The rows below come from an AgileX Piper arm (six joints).
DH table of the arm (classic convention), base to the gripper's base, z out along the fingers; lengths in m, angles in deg. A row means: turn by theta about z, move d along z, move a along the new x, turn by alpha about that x. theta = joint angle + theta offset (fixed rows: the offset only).
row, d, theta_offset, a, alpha
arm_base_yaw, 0.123, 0, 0, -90
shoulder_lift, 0, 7.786, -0.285, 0
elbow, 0, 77.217, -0.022, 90
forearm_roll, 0.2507, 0, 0, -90
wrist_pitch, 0, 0, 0, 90
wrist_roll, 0.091, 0, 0, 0
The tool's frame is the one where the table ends.
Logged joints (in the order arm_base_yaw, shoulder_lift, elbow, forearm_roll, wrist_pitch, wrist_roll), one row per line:
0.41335, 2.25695, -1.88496, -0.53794, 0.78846, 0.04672
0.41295, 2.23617, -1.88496, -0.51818, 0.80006, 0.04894
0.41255, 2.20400, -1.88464, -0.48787, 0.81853, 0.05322
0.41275, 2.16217, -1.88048, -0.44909, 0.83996, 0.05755
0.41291, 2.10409, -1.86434, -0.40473, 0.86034, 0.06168
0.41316, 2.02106, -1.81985, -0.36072, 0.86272, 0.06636
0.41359, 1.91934, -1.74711, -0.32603, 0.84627, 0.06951
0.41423, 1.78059, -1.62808, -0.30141, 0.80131, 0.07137
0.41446, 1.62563, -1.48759, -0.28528, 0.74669, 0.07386
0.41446, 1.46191, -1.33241, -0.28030, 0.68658, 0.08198
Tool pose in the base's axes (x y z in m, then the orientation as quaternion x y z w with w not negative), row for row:
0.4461, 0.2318, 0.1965, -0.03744, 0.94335, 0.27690, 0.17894
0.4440, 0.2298, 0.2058, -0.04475, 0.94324, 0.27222, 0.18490
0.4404, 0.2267, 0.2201, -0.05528, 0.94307, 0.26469, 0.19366
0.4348, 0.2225, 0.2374, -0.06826, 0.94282, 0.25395, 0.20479
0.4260, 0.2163, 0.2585, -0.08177, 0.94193, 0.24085, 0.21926
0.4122, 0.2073, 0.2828, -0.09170, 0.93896, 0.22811, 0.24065
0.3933, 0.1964, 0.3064, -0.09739, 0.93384, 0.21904, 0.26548
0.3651, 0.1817, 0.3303, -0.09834, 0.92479, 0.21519, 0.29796
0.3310, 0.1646, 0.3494, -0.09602, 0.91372, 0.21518, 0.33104
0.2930, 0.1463, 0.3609, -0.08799, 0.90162, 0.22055, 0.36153
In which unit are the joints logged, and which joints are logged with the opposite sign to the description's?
The joints are logged in radians. Opposite sign: forearm_roll.
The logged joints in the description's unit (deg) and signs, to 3 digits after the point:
23.683, 129.314, -108.000, 30.822, 45.175, 2.677
23.660, 128.123, -108.000, 29.690, 45.840, 2.804
23.637, 126.280, -107.982, 27.953, 46.898, 3.049
23.649, 123.883, -107.744, 25.731, 48.126, 3.297
23.658, 120.555, -106.819, 23.189, 49.294, 3.534
23.672, 115.798, -104.270, 20.668, 49.430, 3.802
23.697, 109.970, -100.102, 18.680, 48.488, 3.983
23.734, 102.020, -93.282, 17.270, 45.912, 4.089
23.747, 93.142, -85.233, 16.345, 42.782, 4.232
23.747, 83.761, -76.341, 16.060, 39.338, 4.697

